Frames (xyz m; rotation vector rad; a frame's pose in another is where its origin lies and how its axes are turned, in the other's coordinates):
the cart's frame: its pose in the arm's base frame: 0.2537 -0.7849 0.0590 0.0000 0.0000 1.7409
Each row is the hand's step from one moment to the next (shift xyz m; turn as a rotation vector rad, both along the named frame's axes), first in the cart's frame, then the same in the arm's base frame.
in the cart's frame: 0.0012 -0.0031 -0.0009 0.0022 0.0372 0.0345
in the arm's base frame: 0.0029 0.0017 -0.0009 -0.0370 -0.0041 0.0345
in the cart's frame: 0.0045 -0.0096 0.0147 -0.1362 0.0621 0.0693
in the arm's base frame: 0.0087 0.0061 0.0147 -0.0381 -0.1447 0.0693
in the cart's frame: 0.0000 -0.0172 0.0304 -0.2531 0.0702 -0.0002
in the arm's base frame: 0.0170 0.0029 0.0304 -0.0263 -0.2613 -0.0002
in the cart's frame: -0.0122 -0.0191 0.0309 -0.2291 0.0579 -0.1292
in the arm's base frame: 0.0209 -0.0088 0.0309 -0.0183 -0.2356 -0.1292
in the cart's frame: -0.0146 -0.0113 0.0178 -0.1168 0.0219 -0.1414
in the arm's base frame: 0.0136 -0.0125 0.0178 -0.0018 -0.1188 -0.1414
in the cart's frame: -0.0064 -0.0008 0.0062 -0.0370 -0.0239 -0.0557
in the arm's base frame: 0.0019 -0.0062 0.0062 0.0298 -0.0324 -0.0557
